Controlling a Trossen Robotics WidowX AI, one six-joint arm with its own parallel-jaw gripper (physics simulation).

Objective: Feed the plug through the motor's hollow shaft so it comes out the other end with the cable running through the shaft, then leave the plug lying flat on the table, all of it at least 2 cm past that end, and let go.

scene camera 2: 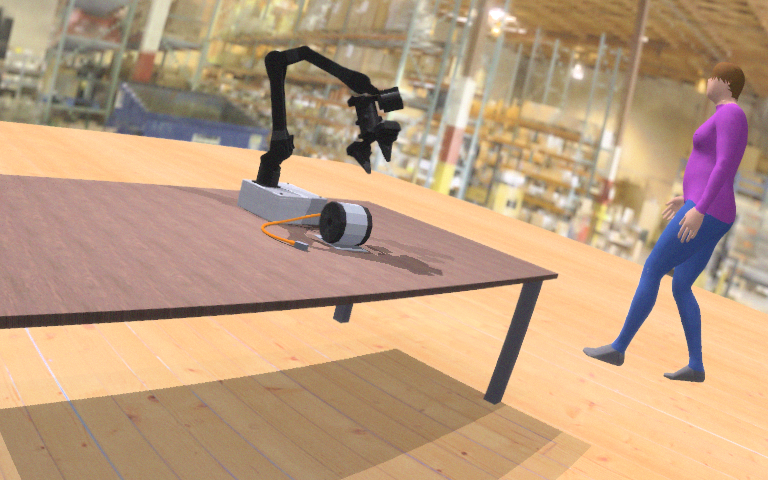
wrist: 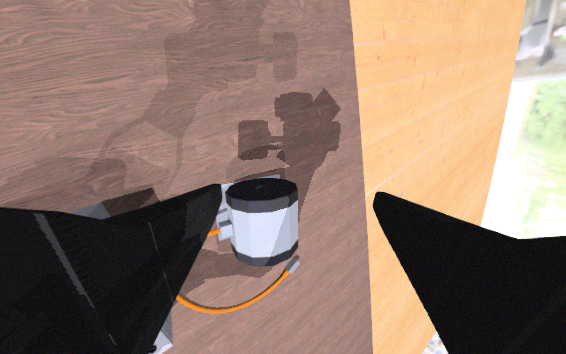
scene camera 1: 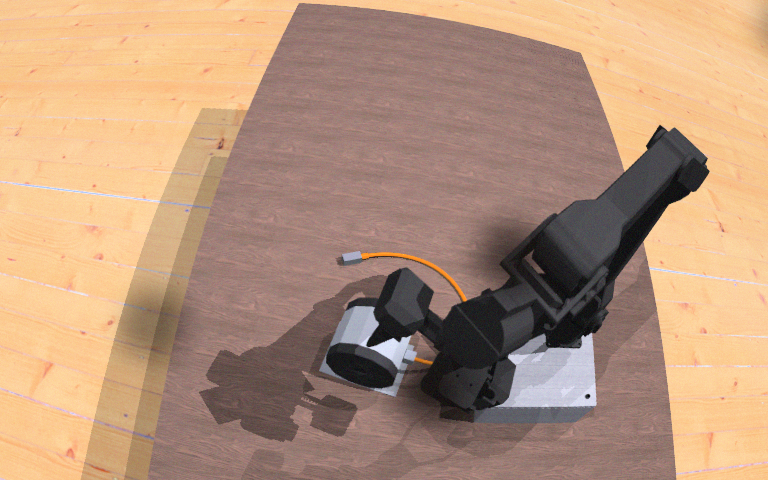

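Pixels of known places: gripper, between the fingertips: (scene camera 2: 378,168) (wrist: 298,195) (scene camera 1: 397,366); arm's base, origin of its link: (scene camera 2: 265,184) (scene camera 1: 563,330).
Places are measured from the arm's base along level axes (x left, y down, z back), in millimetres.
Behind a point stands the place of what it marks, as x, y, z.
The grey plug (scene camera 1: 351,258) @[-132, 64, -338] (scene camera 2: 301,245) @[-142, 68, -343] (wrist: 293,265) @[-131, 64, -337] lies on the table, off one black-capped end of the motor and apart from it. The motor (scene camera 1: 352,323) @[31, -15, -325] (scene camera 2: 354,223) @[20, 11, -342] (wrist: 265,227) @[55, -20, -279] is a white drum lying on its side on a thin plate, with black end caps. The orange cable (scene camera 1: 387,254) @[-154, 70, -280] (scene camera 2: 263,227) @[-135, 72, -190] (wrist: 217,311) @[-120, 72, -173] curves outside the motor from a side connector (scene camera 1: 408,355) @[54, 17, -242] (wrist: 226,230) @[55, 17, -239] to the plug. My gripper (scene camera 2: 378,165) @[140, -125, -272] (wrist: 298,195) @[140, -125, -272] is open and empty, high above the table. In scene camera 1 the arm hides part of the cable. The shaft bore is hard to make out.
The light grey robot base (scene camera 1: 538,384) @[97, 0, -47] (scene camera 2: 283,203) @[-30, 23, -126] stands on the brown table (scene camera 1: 396,141) @[-437, 77, -282] (scene camera 2: 141,254) @[-579, 78, -375] (wrist: 75,100) @[245, 78, -155], on the connector side of the motor. In the wrist view, the table edge runs to the right of the motor. A person (scene camera 2: 716,152) in purple is beyond the table.
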